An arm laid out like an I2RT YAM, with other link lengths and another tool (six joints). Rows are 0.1 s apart.
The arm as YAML. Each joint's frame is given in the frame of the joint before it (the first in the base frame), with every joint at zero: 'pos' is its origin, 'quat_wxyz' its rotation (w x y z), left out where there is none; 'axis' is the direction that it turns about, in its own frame. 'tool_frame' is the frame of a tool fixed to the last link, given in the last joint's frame.
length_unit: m
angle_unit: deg
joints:
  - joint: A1
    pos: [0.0, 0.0, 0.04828]
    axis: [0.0, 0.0, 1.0]
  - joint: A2
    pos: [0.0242, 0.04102, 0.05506]
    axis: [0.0, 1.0, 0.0]
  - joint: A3
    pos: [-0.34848, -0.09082, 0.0]
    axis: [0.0, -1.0, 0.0]
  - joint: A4
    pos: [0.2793, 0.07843, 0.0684]
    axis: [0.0, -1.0, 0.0]
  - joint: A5
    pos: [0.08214, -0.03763, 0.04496]
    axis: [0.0, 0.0, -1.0]
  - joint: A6
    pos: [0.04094, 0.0, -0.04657]
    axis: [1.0, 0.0, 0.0]
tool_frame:
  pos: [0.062, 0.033, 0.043]
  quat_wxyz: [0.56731, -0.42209, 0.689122, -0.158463]
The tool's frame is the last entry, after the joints.
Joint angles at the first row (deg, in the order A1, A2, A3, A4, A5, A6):
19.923, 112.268, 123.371, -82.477, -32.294, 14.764
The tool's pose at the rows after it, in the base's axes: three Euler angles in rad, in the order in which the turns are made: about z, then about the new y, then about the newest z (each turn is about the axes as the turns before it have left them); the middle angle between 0 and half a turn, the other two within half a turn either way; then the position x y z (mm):
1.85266 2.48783 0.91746 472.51 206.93 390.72
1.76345 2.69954 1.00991 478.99 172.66 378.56
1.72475 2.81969 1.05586 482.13 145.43 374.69
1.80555 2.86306 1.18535 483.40 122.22 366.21
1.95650 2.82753 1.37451 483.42 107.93 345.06
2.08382 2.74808 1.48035 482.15 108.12 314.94
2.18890 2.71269 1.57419 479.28 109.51 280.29
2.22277 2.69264 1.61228 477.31 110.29 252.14
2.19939 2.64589 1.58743 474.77 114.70 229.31
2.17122 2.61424 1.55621 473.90 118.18 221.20
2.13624 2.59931 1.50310 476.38 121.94 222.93
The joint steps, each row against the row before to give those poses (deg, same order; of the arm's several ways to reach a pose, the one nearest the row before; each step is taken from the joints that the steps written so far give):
-0.001, 0.000, 0.001, -2.645, 15.628, 8.218
-0.612, 0.001, 0.002, -3.039, 13.660, 5.858
-1.377, -0.002, -0.004, -2.031, 7.191, 1.835
-2.120, 0.002, -1.113, -1.312, 2.274, -0.042
-1.988, 0.021, -3.584, 0.349, -1.880, -0.044
-1.071, 0.022, -5.597, 2.689, -4.153, -2.404
-0.153, 0.000, -6.557, 3.847, -1.202, -1.224
0.000, -0.001, -5.442, 4.131, -0.677, 0.022
-0.001, 0.001, -4.610, 4.108, -2.711, -0.022
0.000, 0.000, -1.771, 1.880, -2.011, -0.023
0.023, -0.022, 0.021, 1.028, -1.333, -0.633

